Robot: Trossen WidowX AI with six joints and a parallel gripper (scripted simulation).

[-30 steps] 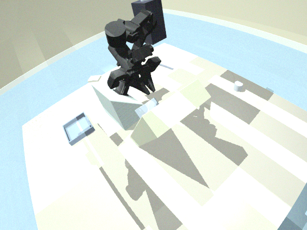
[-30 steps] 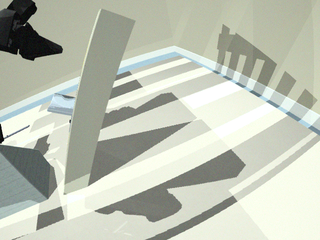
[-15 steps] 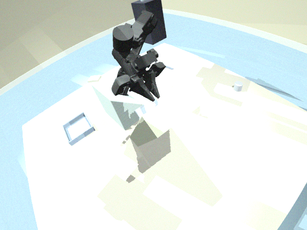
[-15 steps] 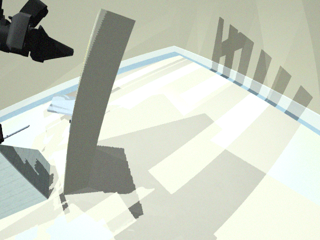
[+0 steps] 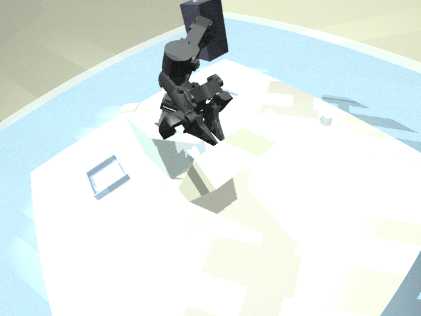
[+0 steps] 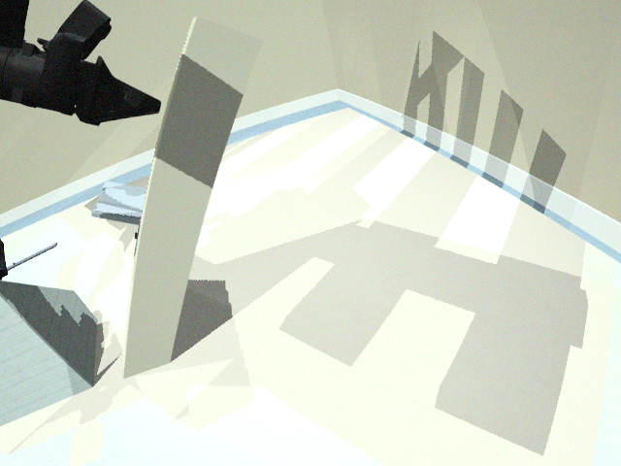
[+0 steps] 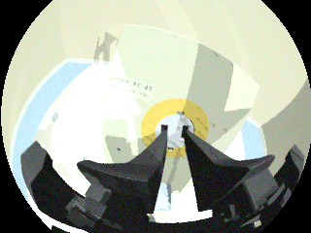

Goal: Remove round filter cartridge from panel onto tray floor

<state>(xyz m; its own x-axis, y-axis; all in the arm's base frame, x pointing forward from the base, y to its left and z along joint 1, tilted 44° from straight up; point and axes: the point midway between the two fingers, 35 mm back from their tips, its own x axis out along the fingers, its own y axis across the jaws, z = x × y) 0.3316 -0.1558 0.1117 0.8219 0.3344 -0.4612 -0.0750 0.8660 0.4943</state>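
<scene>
My gripper tip is now 2 cm short of the round filter cartridge and 2 cm above it. The rest, counted from my gripper tip: grey tray: 45 cm behind, 24 cm to the right, 27 cm below; small flat plate: 81 cm behind, 6 cm to the left, 27 cm below; pale service panel: 3 cm behind, 9 cm below.
</scene>
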